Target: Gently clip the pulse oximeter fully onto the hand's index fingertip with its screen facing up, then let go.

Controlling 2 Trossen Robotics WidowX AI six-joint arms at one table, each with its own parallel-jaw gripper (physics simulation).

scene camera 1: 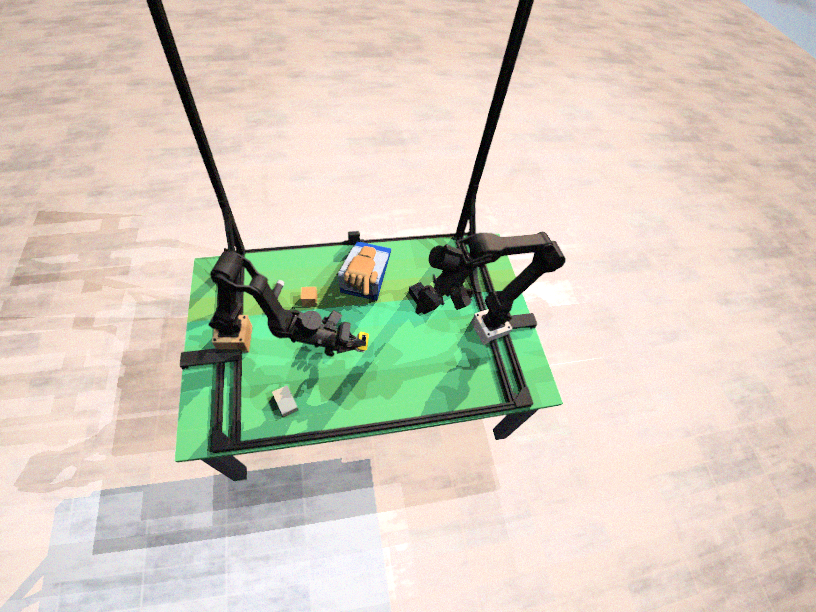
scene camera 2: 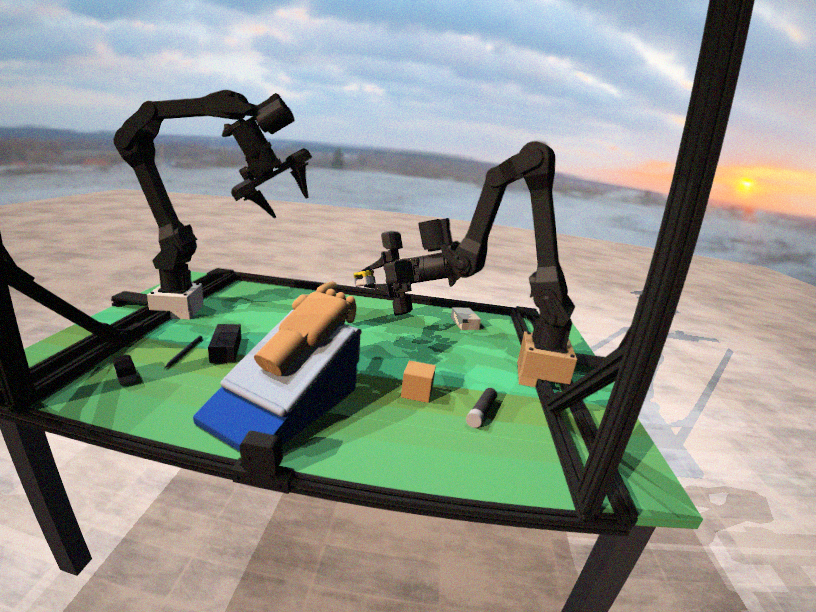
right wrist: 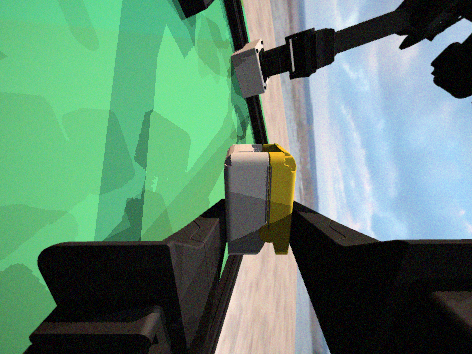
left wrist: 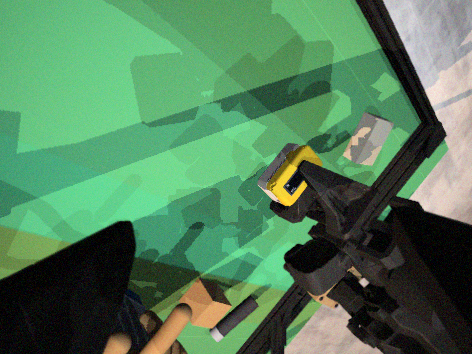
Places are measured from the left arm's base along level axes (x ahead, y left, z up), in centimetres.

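Where they show: left gripper, fingertip midpoint: (scene camera 1: pixel 423 307) (scene camera 2: pixel 291 207) (right wrist: pixel 436 69) (left wrist: pixel 264 227); right gripper, fingertip midpoint: (scene camera 1: pixel 364 345) (scene camera 2: pixel 363 278) (right wrist: pixel 255 205) (left wrist: pixel 290 161); left arm's base, link origin: (scene camera 1: pixel 493 321) (scene camera 2: pixel 175 288) (right wrist: pixel 263 65); right arm's base, link origin: (scene camera 1: pixel 229 328) (scene camera 2: pixel 549 344) (left wrist: pixel 342 286).
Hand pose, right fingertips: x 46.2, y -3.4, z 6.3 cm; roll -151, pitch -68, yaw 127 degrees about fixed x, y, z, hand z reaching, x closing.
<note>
Things, the pixels of their top centre, and the offset from my right fingertips. "spot": a spot on its surface instead.
- grey-white pulse oximeter, top centre: (right wrist: pixel 304 197) (left wrist: pixel 306 186) (scene camera 2: pixel 365 267) (scene camera 1: pixel 361 338) dz +2.9, dx +0.3, dy -1.0 cm
- blue wedge, surface spot: (scene camera 2: pixel 230 415) spot: dz -9.3, dx -19.6, dy -41.9 cm
- orange cube, top centre: (left wrist: pixel 212 315) (scene camera 2: pixel 420 369) (scene camera 1: pixel 308 292) dz -7.2, dx +10.2, dy -29.0 cm
- dark cylinder, top centre: (scene camera 2: pixel 484 399) (left wrist: pixel 238 324) (scene camera 1: pixel 275 291) dz -9.5, dx +20.9, dy -35.0 cm
- pale box, top centre: (left wrist: pixel 375 143) (scene camera 2: pixel 466 313) (scene camera 1: pixel 284 399) dz -9.2, dx +27.4, dy +5.0 cm
- black block, top centre: (scene camera 2: pixel 225 334) (scene camera 1: pixel 422 295) dz -8.7, dx -27.9, dy -15.9 cm
- pen, top centre: (scene camera 2: pixel 183 349) dz -11.3, dx -35.9, dy -18.6 cm
The yellow and grey-white pulse oximeter (scene camera 1: pixel 364 336) (scene camera 2: pixel 361 274) (left wrist: pixel 278 194) (right wrist: pixel 250 185) is in my right gripper (right wrist: pixel 255 205), which is shut on its two broad faces. It is above the table, apart from the hand; its yellow side with the dark screen faces up. The tan hand (scene camera 1: pixel 361 263) (scene camera 2: pixel 316 312) lies palm-down on a sloped support, fingers toward the table's middle; its index finger (left wrist: pixel 169 327) is extended. My left gripper (scene camera 1: pixel 440 305) (scene camera 2: pixel 290 206) is open and empty, raised to the right of the hand in scene camera 1.
The blue wedge (scene camera 2: pixel 230 415) bears a white pad under the hand. An orange cube (scene camera 1: pixel 308 295) (scene camera 2: pixel 417 381) and a dark cylinder (scene camera 2: pixel 485 401) lie beside it. A pale box (scene camera 1: pixel 284 400) (scene camera 2: pixel 466 318) is near a table edge. A black block (scene camera 2: pixel 224 343) and pen (scene camera 2: pixel 183 352) lie beyond the wedge.
</note>
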